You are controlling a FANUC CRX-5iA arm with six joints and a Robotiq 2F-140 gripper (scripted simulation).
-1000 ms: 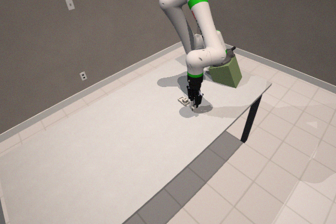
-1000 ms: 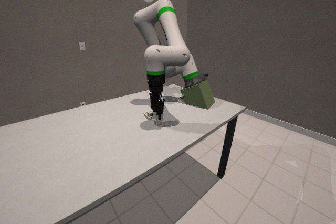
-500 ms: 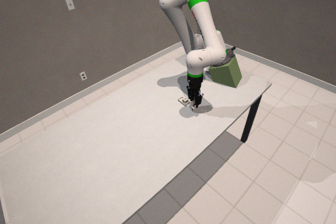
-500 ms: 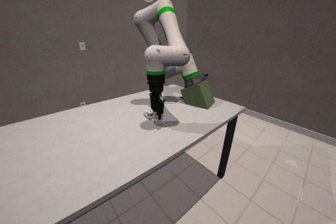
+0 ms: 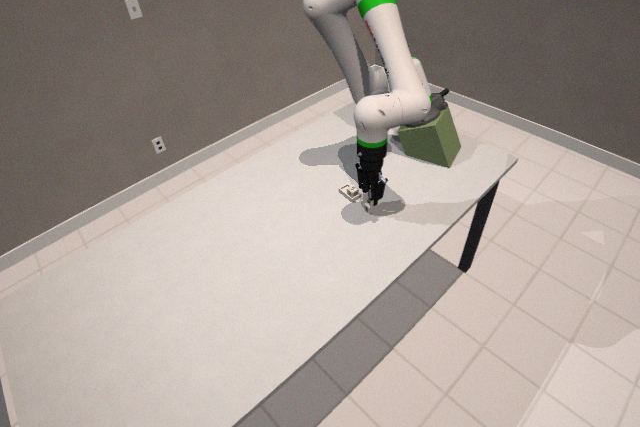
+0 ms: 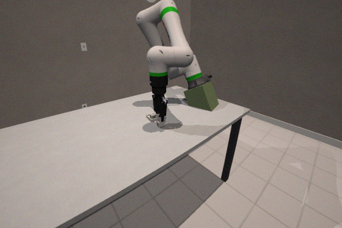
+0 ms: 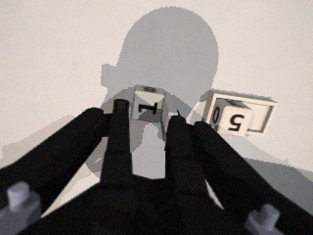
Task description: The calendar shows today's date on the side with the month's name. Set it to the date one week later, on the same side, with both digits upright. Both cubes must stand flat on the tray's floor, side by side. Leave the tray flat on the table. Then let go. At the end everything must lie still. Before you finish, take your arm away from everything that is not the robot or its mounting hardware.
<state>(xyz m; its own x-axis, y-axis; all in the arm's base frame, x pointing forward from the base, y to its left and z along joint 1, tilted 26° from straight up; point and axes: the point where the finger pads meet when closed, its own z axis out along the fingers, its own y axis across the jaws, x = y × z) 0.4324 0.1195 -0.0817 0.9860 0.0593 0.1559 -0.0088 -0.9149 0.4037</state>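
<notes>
The white calendar cube is 3 cm below my hand.
</notes>
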